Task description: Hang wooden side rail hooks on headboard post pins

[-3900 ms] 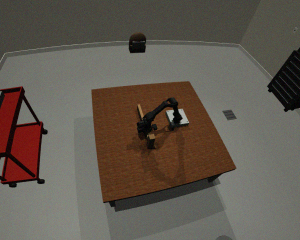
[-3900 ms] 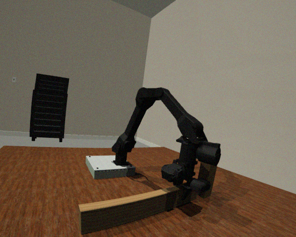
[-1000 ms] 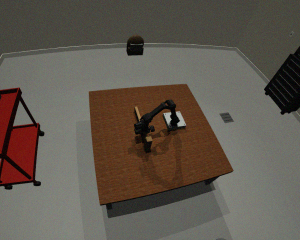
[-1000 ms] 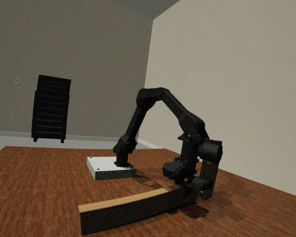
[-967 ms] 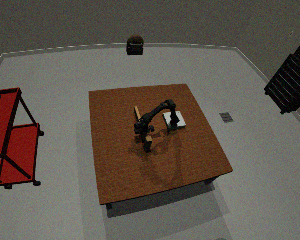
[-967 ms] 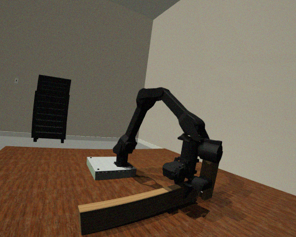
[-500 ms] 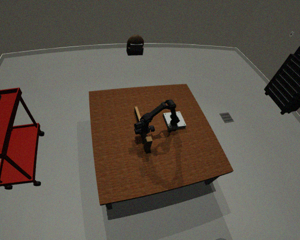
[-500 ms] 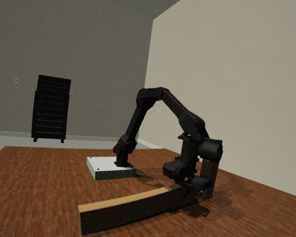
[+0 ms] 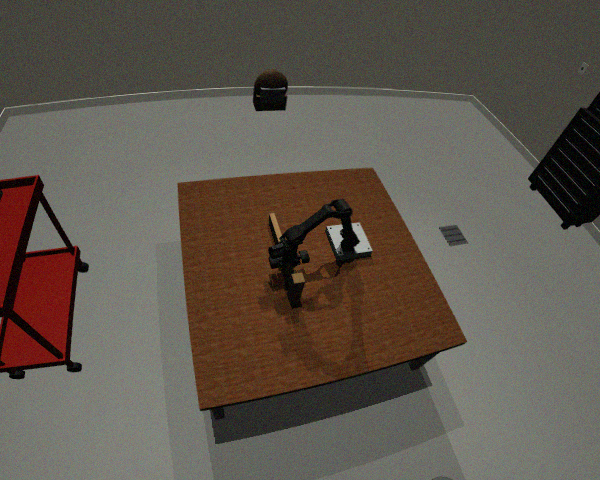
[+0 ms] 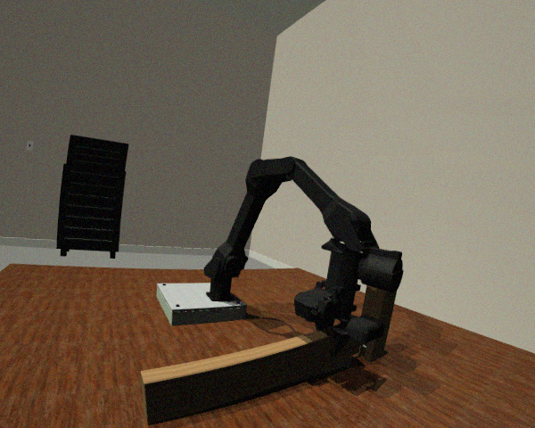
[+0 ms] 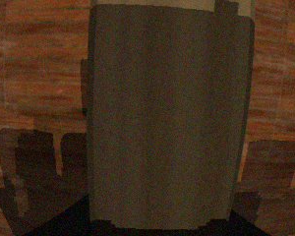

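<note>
Right now my gripper tip is 14 cm to the right of the headboard post, 4 cm below it and 1 cm past it.
</note>
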